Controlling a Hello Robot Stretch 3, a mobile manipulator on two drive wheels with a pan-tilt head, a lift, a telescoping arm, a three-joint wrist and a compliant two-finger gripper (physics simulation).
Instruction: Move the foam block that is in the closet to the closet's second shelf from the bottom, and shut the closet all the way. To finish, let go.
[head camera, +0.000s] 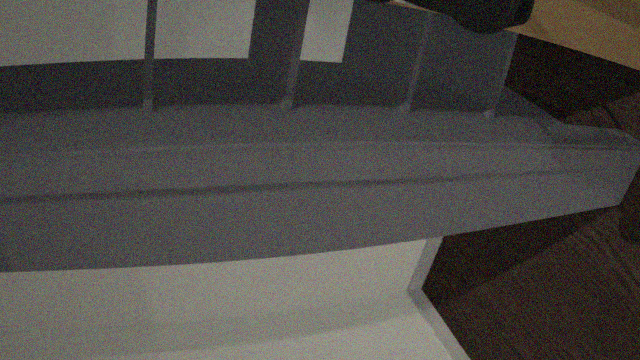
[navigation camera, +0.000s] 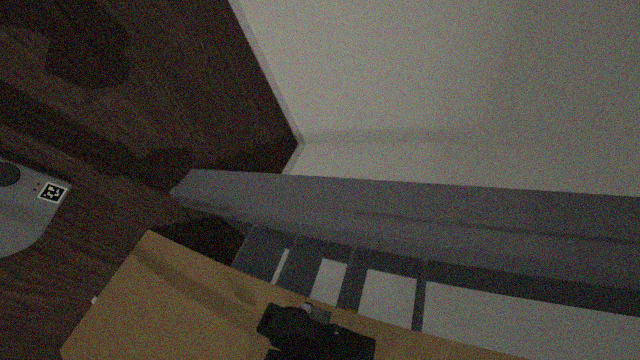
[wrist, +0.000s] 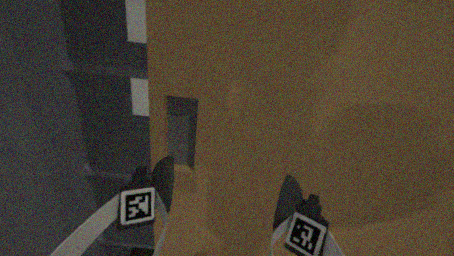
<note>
The pictures show: the gripper and a closet door.
</note>
